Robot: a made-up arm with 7 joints.
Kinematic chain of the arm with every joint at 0, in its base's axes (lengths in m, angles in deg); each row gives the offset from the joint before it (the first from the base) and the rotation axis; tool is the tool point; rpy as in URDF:
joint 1: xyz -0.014 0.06 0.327 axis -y
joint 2: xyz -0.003 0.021 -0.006 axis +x
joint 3: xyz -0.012 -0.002 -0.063 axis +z
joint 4: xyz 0 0.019 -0.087 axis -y
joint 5: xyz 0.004 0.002 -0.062 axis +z
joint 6: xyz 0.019 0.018 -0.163 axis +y
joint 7: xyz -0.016 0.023 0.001 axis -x
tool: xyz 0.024 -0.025 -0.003 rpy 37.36 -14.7 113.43
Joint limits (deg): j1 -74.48..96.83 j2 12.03..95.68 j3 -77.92..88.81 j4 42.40..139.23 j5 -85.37..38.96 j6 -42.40..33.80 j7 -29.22..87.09
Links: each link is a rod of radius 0.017 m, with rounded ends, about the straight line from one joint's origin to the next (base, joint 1, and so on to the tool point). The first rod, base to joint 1, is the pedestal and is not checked.
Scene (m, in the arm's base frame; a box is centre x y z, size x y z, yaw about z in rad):
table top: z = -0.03
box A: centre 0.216 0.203 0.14 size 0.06 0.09 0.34 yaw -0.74
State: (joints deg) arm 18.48 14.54 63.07 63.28 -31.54 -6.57 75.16
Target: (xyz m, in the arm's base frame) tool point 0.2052 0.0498 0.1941
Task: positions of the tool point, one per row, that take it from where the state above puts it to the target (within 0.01 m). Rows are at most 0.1 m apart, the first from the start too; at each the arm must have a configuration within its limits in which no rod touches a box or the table.
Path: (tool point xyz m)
1: 0.0770 0.3110 0.1808
2: 0.0705 0.3012 0.1565
3: 0.0490 0.2879 0.1257
4: 0.0083 0.2731 0.0969
5: -0.0508 0.2590 0.0803
6: -0.1223 0.2476 0.0854
7: -0.1957 0.2406 0.1182
8: -0.1331 0.2064 0.0691
9: -0.0564 0.1721 0.0433
10: 0.0254 0.1385 0.0446
11: 0.1022 0.1064 0.0731
12: 0.1645 0.0766 0.1252
13: 0.2052 0.0498 0.1941

